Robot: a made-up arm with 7 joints.
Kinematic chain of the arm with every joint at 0, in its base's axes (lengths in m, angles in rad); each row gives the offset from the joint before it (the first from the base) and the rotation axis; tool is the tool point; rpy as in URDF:
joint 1: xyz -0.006 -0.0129 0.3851 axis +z
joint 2: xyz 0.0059 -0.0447 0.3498 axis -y
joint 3: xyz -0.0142 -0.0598 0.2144 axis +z
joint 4: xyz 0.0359 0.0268 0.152 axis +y
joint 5: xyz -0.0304 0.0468 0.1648 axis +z
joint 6: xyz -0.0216 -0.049 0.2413 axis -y
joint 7: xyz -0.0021 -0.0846 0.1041 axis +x
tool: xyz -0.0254 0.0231 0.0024 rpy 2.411 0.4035 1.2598
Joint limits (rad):
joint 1: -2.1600..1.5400
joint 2: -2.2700..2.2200
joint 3: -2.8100..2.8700
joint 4: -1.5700..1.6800
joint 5: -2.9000..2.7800
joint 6: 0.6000..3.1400
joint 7: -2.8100..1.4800
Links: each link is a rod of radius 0.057 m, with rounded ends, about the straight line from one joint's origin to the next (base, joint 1, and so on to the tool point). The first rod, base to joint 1, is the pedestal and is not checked.
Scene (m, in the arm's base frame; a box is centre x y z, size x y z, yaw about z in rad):
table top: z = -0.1
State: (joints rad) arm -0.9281 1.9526 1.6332 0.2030 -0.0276 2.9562 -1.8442
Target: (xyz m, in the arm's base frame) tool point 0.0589 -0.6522 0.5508
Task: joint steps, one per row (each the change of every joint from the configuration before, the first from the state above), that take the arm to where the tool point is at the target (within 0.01 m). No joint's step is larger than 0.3 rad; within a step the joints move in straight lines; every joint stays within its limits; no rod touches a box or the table.
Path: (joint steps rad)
1: 0.2946 -0.0048 -0.0159 -0.1045 -0.0500 -0.0395 -0.0040
2: 0.2946 -0.0048 -0.0160 -0.1044 -0.0501 -0.0396 -0.0040
3: 0.2946 -0.0047 -0.0159 -0.1045 -0.0500 -0.0395 -0.0040
4: 0.2946 -0.0048 -0.0160 -0.1045 -0.0500 -0.0396 -0.0040
5: 0.2946 -0.0048 -0.0159 -0.1044 -0.0500 -0.0395 -0.0040
6: 0.2946 -0.0048 -0.0160 -0.1045 -0.0501 -0.0396 -0.0041
7: 0.2946 -0.0048 -0.0159 -0.1044 -0.0500 -0.0395 -0.0040

